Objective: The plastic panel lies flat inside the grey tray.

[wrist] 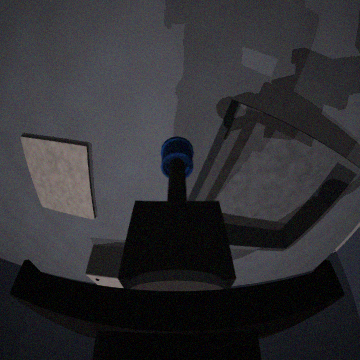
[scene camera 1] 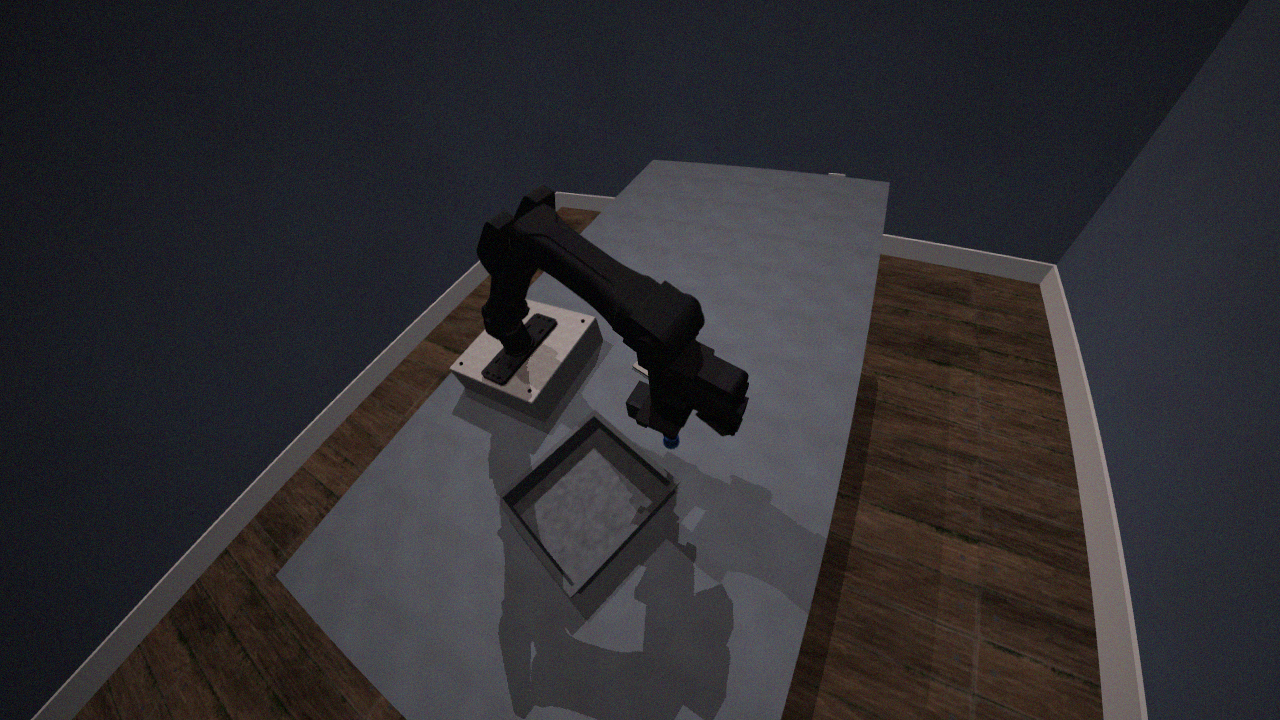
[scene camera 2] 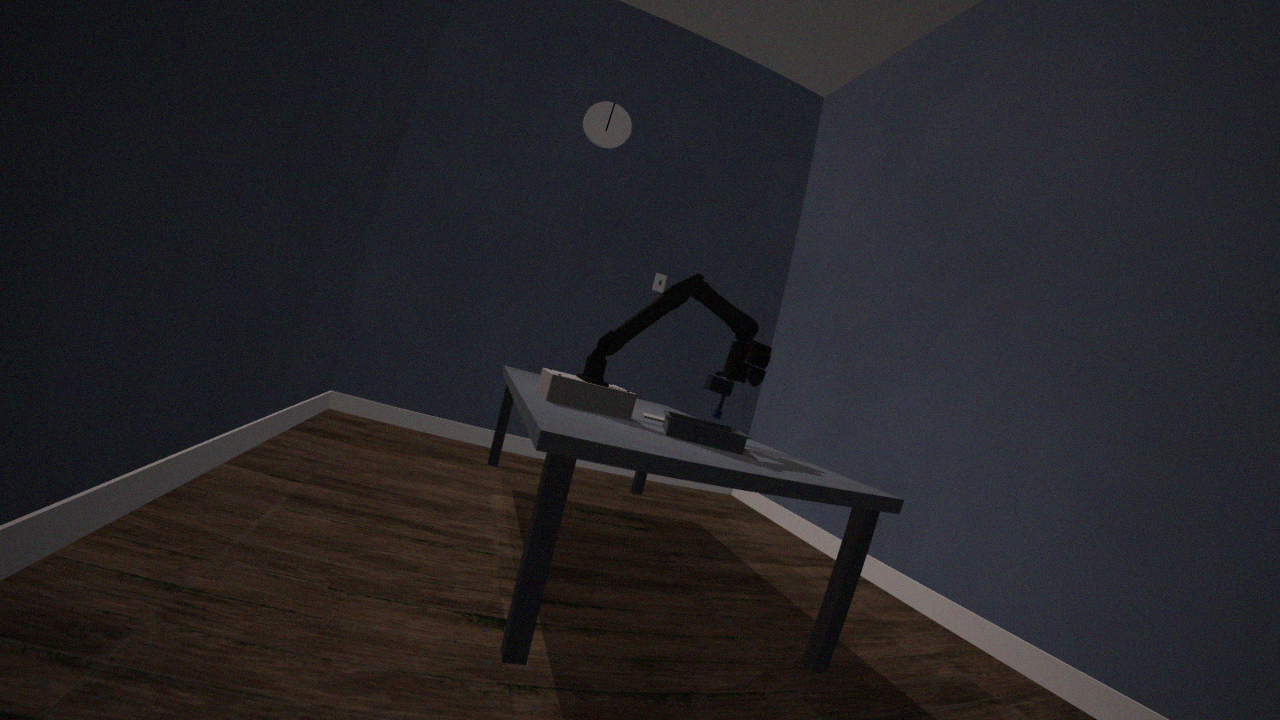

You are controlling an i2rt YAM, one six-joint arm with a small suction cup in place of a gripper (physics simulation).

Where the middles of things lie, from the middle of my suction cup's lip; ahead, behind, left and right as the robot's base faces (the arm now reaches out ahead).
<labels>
The plastic panel (wrist: pixel 59 169) is 9 cm behind my suction cup, 20 cm to the left of it and 7 cm below it. Round my suction cup: grey tray (scene camera 2: pixel 675 425) (10 cm behind, 14 cm to the right, 5 cm below).
</labels>
